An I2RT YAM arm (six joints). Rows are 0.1 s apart.
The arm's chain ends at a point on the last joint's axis. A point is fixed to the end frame.
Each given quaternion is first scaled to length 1.
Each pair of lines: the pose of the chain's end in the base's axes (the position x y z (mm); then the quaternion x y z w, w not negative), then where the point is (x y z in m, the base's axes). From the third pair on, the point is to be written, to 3 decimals.
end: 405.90 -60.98 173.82 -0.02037 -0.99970 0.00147 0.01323
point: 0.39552 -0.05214 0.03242
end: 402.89 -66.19 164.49 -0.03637 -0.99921 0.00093 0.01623
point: 0.39196 -0.05690 0.02316
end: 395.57 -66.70 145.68 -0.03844 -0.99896 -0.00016 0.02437
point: 0.382 -0.057 0.005
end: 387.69 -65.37 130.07 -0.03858 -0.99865 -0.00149 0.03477
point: 0.372 -0.055 -0.011
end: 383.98 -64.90 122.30 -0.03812 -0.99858 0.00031 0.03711
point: 0.367 -0.055 -0.018
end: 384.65 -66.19 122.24 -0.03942 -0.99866 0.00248 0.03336
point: 0.369 -0.057 -0.019
